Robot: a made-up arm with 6 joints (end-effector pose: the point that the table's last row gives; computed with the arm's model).
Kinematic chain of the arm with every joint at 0, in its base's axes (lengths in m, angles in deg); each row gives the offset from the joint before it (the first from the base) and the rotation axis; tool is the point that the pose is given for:
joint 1: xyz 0 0 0.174 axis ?
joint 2: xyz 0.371 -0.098 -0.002 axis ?
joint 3: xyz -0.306 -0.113 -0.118 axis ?
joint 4: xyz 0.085 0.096 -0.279 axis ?
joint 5: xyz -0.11 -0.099 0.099 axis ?
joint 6: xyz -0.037 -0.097 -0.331 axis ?
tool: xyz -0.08 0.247 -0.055
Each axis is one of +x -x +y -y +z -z.
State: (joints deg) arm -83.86 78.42 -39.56 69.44 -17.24 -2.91
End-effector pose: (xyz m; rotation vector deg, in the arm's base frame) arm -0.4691 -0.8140 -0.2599 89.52 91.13 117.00
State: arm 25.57 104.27 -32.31 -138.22 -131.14 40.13
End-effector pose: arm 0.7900 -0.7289 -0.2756 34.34 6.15 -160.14
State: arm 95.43 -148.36 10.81 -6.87 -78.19 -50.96
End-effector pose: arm 0.4040 -0.0202 0.7562 -54.44 3.06 92.19
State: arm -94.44 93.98 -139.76 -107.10 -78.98 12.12
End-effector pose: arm 0.2340 -0.8939 -0.2993 -86.94 -44.82 31.55
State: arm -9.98 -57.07 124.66 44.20 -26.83 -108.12
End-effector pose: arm 0.0596 -0.1917 0.1911 10.16 -60.39 59.60
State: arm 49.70 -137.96 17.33 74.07 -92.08 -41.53
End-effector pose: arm 0.6547 -0.0233 0.2227 56.82 -83.30 -143.13
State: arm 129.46 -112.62 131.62 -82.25 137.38 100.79
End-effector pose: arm -0.4365 -0.2373 0.0374 30.75 -77.57 143.84
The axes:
joint 1: -y
joint 2: +z
joint 3: -y
joint 4: +z
joint 5: +z
joint 6: -x

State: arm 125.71 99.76 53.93 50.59 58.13 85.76
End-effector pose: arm -0.0113 0.3948 0.8093 27.65 30.20 -30.58
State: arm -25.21 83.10 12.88 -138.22 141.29 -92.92
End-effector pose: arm 0.0842 -0.3480 -0.2832 100.92 77.48 58.31
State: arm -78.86 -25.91 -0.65 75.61 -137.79 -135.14
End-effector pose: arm -0.4224 -0.0540 0.1631 44.93 -42.10 -83.04
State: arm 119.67 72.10 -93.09 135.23 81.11 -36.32
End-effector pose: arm 0.3367 -0.8182 0.6016 4.76 -139.23 -98.23
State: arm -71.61 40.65 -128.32 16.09 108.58 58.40
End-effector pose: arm 0.2018 -0.8901 0.4493 141.56 87.21 48.38
